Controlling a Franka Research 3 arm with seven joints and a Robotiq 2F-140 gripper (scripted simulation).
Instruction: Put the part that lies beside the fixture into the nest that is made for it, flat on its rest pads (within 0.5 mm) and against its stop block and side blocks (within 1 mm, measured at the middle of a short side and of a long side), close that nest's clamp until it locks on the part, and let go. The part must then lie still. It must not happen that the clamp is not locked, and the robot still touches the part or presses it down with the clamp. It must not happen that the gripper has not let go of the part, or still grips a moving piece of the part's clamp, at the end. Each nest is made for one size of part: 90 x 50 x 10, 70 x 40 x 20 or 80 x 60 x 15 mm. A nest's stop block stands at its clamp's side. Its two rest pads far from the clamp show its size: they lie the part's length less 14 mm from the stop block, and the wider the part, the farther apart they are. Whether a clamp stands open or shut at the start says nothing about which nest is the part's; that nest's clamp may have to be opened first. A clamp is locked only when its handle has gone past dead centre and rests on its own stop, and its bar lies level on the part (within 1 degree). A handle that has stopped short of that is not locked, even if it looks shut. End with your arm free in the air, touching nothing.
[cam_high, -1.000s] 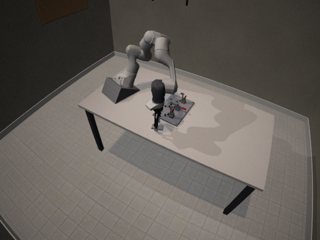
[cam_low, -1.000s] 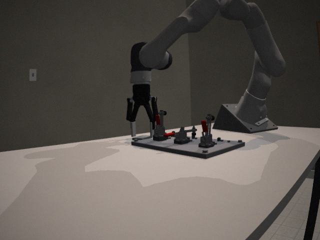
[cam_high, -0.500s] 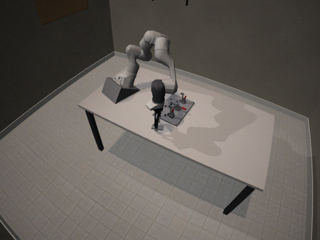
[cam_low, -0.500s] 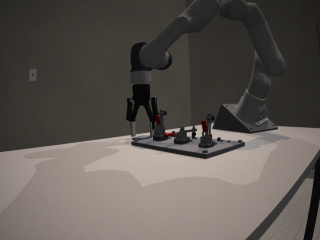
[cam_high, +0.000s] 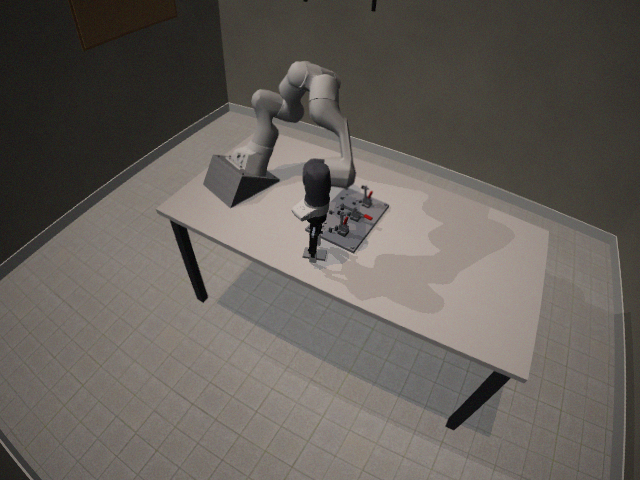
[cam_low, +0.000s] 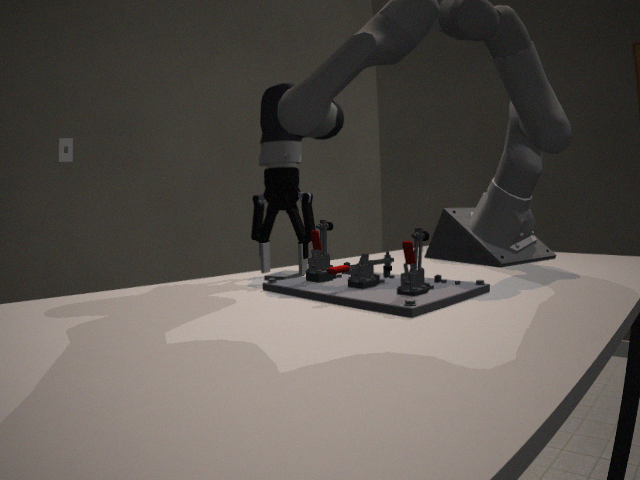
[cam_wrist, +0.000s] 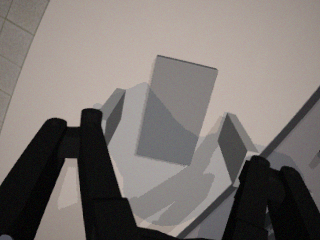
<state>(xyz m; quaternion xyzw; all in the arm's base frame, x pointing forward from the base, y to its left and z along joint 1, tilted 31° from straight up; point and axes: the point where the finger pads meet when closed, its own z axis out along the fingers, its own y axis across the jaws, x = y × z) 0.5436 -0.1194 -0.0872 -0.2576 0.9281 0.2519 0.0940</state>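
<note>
The grey block part is 3 cm below my hand. Round my hand: fixture (4 cm behind, 26 cm to the left, 3 cm below).
</note>
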